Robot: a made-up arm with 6 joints. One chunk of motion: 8 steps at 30 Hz.
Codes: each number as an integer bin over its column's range. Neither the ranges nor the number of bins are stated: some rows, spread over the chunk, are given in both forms.
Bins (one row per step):
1: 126 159 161 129 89 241
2: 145 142 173 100 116 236
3: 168 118 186 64 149 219
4: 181 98 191 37 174 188
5: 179 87 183 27 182 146
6: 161 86 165 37 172 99
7: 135 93 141 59 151 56
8: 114 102 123 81 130 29
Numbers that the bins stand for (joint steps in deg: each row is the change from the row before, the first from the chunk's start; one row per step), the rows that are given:
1: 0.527 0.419 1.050 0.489 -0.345 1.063
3: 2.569 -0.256 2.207 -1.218 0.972 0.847
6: 2.229 -0.784 1.235 -1.928 1.477 -0.329
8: -0.056 -0.520 -0.708 -0.772 0.555 -1.016
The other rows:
2: 1.451 0.139 1.605 -0.273 0.247 1.014
4: 3.202 -0.586 2.438 -1.928 1.521 0.543
5: 3.104 -0.767 2.068 -2.191 1.697 0.131
7: 0.965 -0.668 0.125 -1.350 1.016 -0.751

